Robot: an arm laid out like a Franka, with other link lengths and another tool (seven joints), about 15 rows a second.
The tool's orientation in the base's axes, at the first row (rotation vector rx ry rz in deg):
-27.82, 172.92, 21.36
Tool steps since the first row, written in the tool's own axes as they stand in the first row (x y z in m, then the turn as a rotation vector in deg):
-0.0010, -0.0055, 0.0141, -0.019, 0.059, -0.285
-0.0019, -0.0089, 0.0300, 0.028, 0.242, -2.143
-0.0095, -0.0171, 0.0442, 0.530, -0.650, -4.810
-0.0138, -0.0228, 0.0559, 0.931, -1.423, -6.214
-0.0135, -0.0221, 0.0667, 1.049, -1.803, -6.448
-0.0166, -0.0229, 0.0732, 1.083, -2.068, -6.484
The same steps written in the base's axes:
0.0030, -0.0013, -0.0148, -0.007, -0.010, 0.291
0.0053, -0.0002, -0.0309, -0.152, -0.315, 2.128
0.0154, -0.0020, -0.0458, -0.406, -1.946, 4.460
0.0216, -0.0030, -0.0580, -0.574, -3.125, 5.605
0.0213, 0.0002, -0.0683, -0.571, -3.568, 5.733
0.0246, 0.0020, -0.0745, -0.520, -3.832, 5.704

